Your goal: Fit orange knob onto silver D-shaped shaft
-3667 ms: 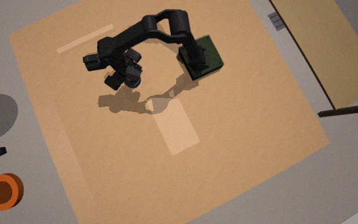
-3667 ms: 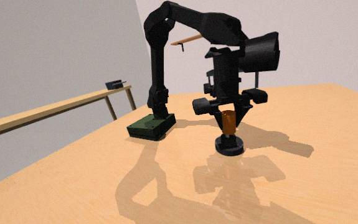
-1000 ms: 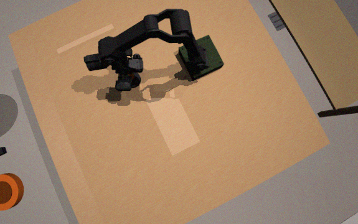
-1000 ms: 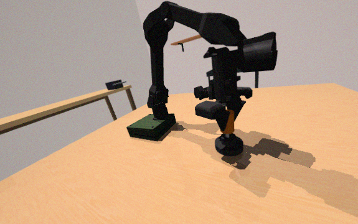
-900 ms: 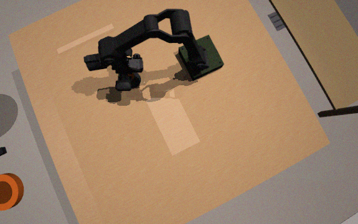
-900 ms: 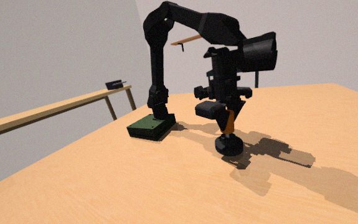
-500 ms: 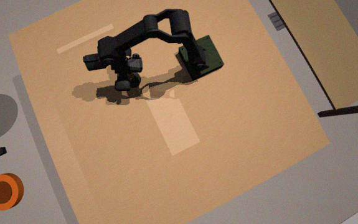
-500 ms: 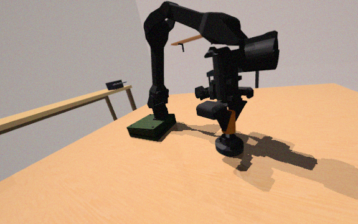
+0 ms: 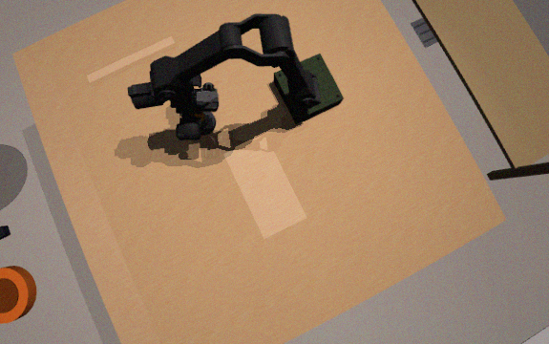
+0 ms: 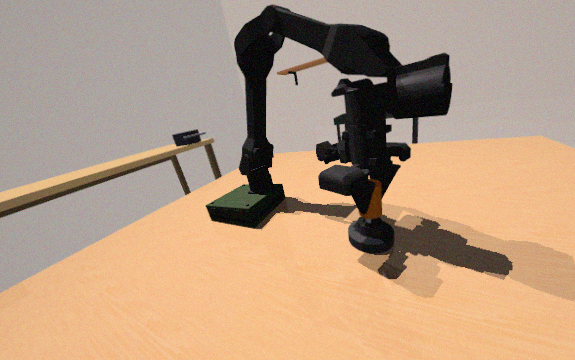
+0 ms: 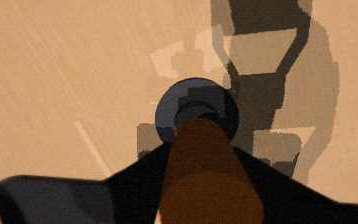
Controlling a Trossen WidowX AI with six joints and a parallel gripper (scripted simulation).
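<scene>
The black round pedestal is 4 cm below my gripper tip. Also, from my gripper tip: orange knob 3 cm above.
</scene>
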